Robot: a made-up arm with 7 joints.
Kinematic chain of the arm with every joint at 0, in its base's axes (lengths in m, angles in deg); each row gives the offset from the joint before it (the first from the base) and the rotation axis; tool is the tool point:
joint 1: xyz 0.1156 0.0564 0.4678 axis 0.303 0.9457 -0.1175
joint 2: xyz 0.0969 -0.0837 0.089 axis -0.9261 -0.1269 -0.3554
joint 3: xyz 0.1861 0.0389 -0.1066 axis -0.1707 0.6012 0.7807
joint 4: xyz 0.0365 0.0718 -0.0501 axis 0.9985 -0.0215 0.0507
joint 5: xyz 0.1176 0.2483 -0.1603 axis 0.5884 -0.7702 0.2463
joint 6: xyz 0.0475 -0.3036 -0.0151 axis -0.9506 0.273 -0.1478
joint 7: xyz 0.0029 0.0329 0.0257 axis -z
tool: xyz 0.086 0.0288 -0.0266
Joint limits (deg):
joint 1: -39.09..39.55
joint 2: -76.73..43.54
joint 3: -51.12..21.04
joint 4: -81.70..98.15
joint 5: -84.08..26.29
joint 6: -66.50..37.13
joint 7: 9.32..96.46
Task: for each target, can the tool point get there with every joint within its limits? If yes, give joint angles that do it. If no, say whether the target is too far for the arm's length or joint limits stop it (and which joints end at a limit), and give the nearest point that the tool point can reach.
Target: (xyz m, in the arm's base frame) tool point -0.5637 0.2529 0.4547
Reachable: no: joint limits stop it (at a limit: joint 1, joint 2, joint 3, joint 7) | nearest point 0.0234 0.5009 0.7522 | short by 0.703 m
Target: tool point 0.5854 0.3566 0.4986
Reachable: yes | joints -17.11 -42.84 -6.60 25.54 -18.97 -43.15 52.99
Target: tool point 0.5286 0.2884 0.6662
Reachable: yes | joints -26.30 -49.30 -23.25 80.06 -69.20 -41.68 67.99
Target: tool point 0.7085 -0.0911 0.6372
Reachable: yes | joints -33.18 18.17 -6.64 7.34 -6.82 -36.49 56.42
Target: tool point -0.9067 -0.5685 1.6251
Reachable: no: too far | nearest point 0.1661 -0.2525 0.9224 | short by 1.321 m
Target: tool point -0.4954 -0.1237 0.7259
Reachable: no: joint limits stop it (at a limit: joint 1, joint 2, joint 3, joint 4, joint 7) | nearest point 0.1631 -0.2076 0.8858 | short by 0.683 m
